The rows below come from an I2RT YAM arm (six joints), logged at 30 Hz.
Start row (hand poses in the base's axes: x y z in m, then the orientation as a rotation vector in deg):
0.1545 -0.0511 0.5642 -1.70 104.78 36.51
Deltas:
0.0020 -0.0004 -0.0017 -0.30 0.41 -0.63
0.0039 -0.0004 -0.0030 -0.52 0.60 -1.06
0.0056 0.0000 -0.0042 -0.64 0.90 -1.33
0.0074 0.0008 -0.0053 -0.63 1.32 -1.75
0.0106 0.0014 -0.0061 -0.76 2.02 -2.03
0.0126 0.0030 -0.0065 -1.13 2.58 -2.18
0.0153 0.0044 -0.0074 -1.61 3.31 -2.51
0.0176 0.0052 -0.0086 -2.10 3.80 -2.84
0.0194 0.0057 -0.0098 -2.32 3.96 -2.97
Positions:
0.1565 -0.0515 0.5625 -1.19 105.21 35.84
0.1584 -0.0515 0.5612 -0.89 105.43 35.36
0.1601 -0.0511 0.5600 -0.62 105.73 35.09
0.1619 -0.0503 0.5589 -0.10 106.09 34.85
0.1651 -0.0497 0.5581 0.30 106.77 34.61
0.1671 -0.0481 0.5577 0.37 107.41 34.23
0.1698 -0.0467 0.5568 0.58 108.23 33.63
0.1721 -0.0459 0.5556 0.72 108.82 32.99
0.1739 -0.0454 0.5544 0.74 109.03 32.71

